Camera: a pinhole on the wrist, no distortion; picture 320 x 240 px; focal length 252.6 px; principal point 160.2 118.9 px. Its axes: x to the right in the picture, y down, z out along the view. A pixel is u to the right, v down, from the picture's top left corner.
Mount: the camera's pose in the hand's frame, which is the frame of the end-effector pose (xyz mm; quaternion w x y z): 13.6 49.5 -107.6 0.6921 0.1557 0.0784 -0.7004
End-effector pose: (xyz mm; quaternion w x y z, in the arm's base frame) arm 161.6 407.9 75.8 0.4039 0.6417 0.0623 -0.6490
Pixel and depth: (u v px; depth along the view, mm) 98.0 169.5 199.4
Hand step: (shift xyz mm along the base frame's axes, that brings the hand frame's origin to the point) -55.5 -93.6 2.4
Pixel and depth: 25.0 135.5 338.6
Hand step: -146.8 -235.1 96.3
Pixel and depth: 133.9 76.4 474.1
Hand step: -321.6 -117.4 138.1
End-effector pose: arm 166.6 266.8 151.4 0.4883 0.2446 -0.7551 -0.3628
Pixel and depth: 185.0 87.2 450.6
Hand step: -231.0 72.9 -236.0
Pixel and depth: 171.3 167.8 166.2
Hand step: -56.2 -12.2 -7.3
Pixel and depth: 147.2 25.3 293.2
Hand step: -96.0 123.9 -135.2
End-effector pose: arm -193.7 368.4 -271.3 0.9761 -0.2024 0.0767 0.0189
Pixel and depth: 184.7 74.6 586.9
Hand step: -78.8 -12.4 474.8
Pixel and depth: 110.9 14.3 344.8
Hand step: -133.1 92.6 226.4
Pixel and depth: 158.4 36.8 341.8
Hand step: -100.0 28.3 226.7
